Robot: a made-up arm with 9 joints. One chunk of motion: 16 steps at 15 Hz.
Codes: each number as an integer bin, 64 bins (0 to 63) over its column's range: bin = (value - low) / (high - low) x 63, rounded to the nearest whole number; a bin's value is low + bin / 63 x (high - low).
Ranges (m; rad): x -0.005..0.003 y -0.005..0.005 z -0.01..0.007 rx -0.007..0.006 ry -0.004..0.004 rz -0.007..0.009
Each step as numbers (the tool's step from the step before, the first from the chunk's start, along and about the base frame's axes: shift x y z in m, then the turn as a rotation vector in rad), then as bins.
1 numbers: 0.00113 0.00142 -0.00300 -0.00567 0.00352 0.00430
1 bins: 48 40 26 6 59 44
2 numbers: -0.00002 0.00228 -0.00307 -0.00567 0.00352 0.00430
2 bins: 39 46 26 6 59 44
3 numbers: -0.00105 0.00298 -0.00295 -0.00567 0.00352 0.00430
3 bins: 31 50 26 6 59 44
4 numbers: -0.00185 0.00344 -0.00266 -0.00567 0.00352 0.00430
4 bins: 25 53 27 6 59 44
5 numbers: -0.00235 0.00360 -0.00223 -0.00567 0.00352 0.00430
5 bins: 21 54 29 6 59 44
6 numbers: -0.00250 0.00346 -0.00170 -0.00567 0.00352 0.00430
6 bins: 20 53 31 6 59 44
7 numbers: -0.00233 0.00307 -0.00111 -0.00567 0.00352 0.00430
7 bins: 21 51 33 6 59 44
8 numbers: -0.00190 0.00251 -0.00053 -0.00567 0.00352 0.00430
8 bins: 24 47 35 6 59 44
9 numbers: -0.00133 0.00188 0.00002 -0.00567 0.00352 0.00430
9 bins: 29 43 37 6 59 44
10 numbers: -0.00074 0.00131 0.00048 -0.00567 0.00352 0.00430
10 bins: 34 40 39 6 59 44
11 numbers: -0.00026 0.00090 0.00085 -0.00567 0.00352 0.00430
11 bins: 37 37 40 6 59 44
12 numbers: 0.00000 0.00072 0.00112 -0.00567 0.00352 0.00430
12 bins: 39 36 41 6 59 44
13 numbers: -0.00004 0.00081 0.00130 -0.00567 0.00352 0.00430
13 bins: 39 37 42 6 59 44
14 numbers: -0.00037 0.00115 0.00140 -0.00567 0.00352 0.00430
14 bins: 36 39 42 6 59 44
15 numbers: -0.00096 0.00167 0.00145 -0.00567 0.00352 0.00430
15 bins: 32 42 42 6 59 44
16 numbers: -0.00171 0.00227 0.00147 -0.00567 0.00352 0.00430
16 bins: 26 46 43 6 59 44
